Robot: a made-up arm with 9 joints. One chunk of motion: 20 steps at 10 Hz.
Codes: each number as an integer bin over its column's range. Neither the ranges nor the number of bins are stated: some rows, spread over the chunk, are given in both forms.
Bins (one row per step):
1: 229 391 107 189 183 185 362 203 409
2: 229 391 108 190 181 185 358 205 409
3: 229 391 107 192 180 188 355 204 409
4: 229 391 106 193 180 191 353 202 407
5: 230 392 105 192 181 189 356 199 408
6: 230 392 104 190 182 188 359 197 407
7: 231 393 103 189 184 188 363 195 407
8: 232 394 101 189 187 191 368 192 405
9: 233 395 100 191 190 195 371 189 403
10: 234 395 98 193 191 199 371 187 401
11: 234 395 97 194 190 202 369 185 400
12: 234 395 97 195 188 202 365 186 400
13: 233 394 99 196 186 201 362 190 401
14: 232 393 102 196 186 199 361 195 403
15: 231 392 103 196 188 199 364 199 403
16: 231 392 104 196 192 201 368 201 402
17: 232 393 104 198 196 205 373 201 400
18: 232 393 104 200 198 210 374 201 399
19: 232 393 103 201 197 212 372 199 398
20: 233 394 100 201 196 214 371 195 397
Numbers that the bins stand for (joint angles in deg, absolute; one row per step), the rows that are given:
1: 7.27 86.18 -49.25 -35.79 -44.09 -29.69 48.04 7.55 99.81
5: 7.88 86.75 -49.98 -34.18 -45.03 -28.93 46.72 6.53 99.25
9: 9.72 88.45 -51.80 -34.71 -40.80 -27.80 50.02 3.99 96.48
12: 10.33 88.45 -52.89 -32.56 -41.74 -26.47 48.70 3.22 94.81
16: 8.49 86.75 -50.34 -32.02 -39.86 -26.66 49.36 7.04 95.92
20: 9.72 87.88 -51.80 -29.33 -37.98 -24.19 50.02 5.52 93.15
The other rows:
2: 7.27 86.18 -48.88 -35.25 -45.03 -29.69 47.16 8.06 99.81
3: 7.27 86.18 -49.25 -34.18 -45.50 -29.12 46.50 7.81 99.81
4: 7.27 86.18 -49.61 -33.64 -45.50 -28.55 46.06 7.30 98.70
6: 7.88 86.75 -50.34 -35.25 -44.56 -29.12 47.38 6.02 98.70
7: 8.49 87.31 -50.70 -35.79 -43.62 -29.12 48.26 5.52 98.70
8: 9.10 87.88 -51.43 -35.79 -42.21 -28.55 49.36 4.75 97.59
10: 10.33 88.45 -52.53 -33.64 -40.33 -27.04 50.02 3.48 95.37
11: 10.33 88.45 -52.89 -33.10 -40.80 -26.47 49.58 2.97 94.81
13: 9.72 87.88 -52.16 -32.02 -42.68 -26.66 48.04 4.24 95.37
14: 9.10 87.31 -51.07 -32.02 -42.68 -27.04 47.82 5.52 96.48
15: 8.49 86.75 -50.70 -32.02 -41.74 -27.04 48.48 6.53 96.48
17: 9.10 87.31 -50.34 -30.95 -37.98 -25.90 50.46 7.04 94.81
18: 9.10 87.31 -50.34 -29.87 -37.04 -24.95 50.68 7.04 94.26
19: 9.10 87.31 -50.70 -29.33 -37.51 -24.57 50.24 6.53 93.70

